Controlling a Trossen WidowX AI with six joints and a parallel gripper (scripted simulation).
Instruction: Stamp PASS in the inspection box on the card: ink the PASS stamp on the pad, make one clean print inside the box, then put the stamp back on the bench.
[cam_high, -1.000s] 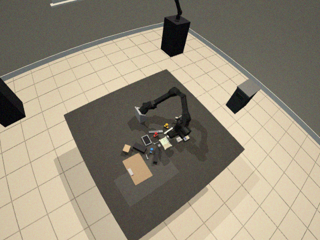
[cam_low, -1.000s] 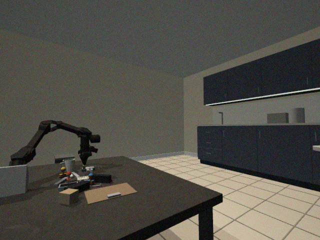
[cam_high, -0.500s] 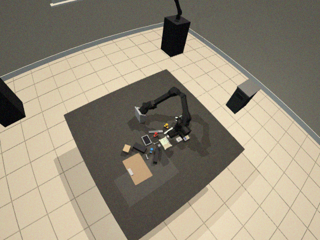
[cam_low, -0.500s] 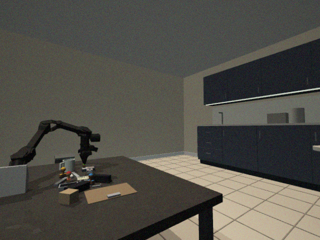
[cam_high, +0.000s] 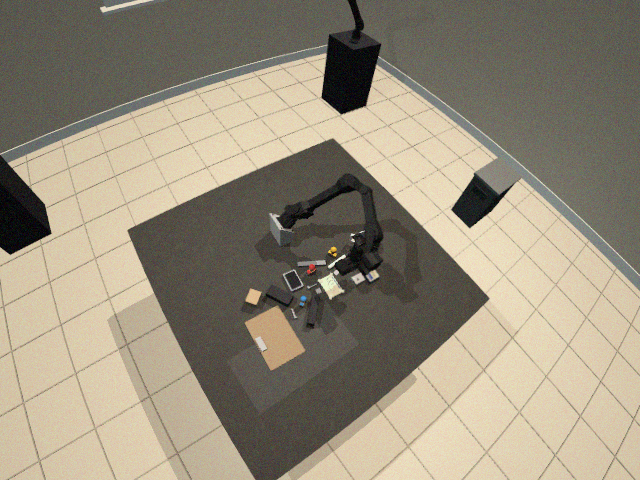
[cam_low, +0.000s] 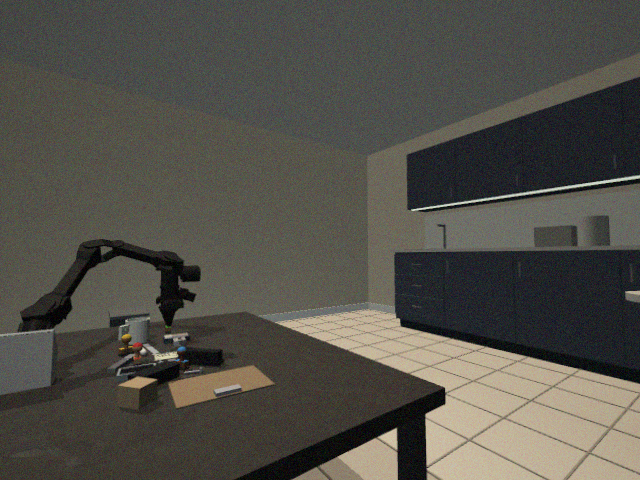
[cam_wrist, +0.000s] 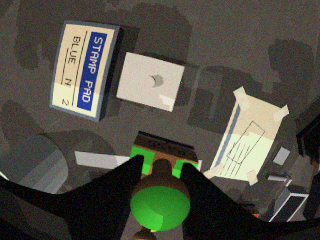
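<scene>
The ink pad is 120 mm behind my gripper tip, 230 mm to the right of it and 70 mm below it. Also, from my gripper tip: pen 90 mm behind, 30 mm to the left, 70 mm below; then green-knobbed stamp right at my gripper tip; then ruler 50 mm behind, 20 mm to the left, 80 mm below.
</scene>
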